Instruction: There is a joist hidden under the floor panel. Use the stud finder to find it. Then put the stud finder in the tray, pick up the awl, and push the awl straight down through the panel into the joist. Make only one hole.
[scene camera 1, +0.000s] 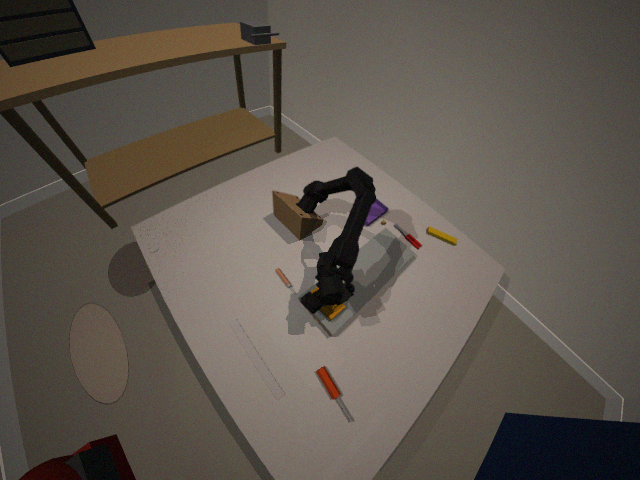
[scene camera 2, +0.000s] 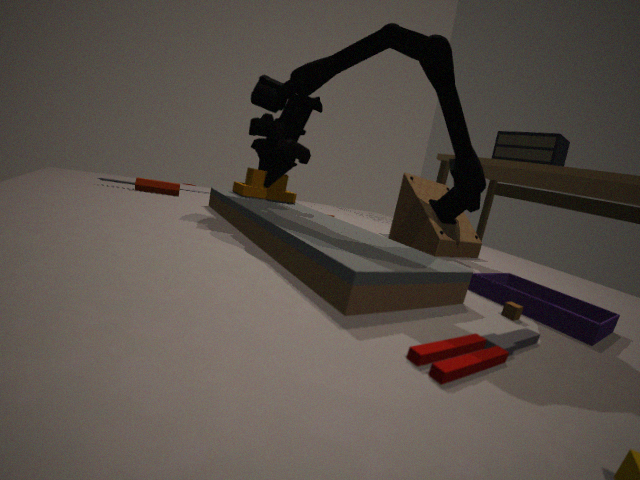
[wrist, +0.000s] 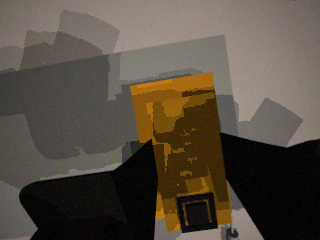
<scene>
In view: my gripper (scene camera 2: 261, 185) and a stud finder (scene camera 2: 253, 187).
The stud finder also shows in the wrist view (wrist: 180, 115). My gripper is seen too in the wrist view (wrist: 180, 139).
</scene>
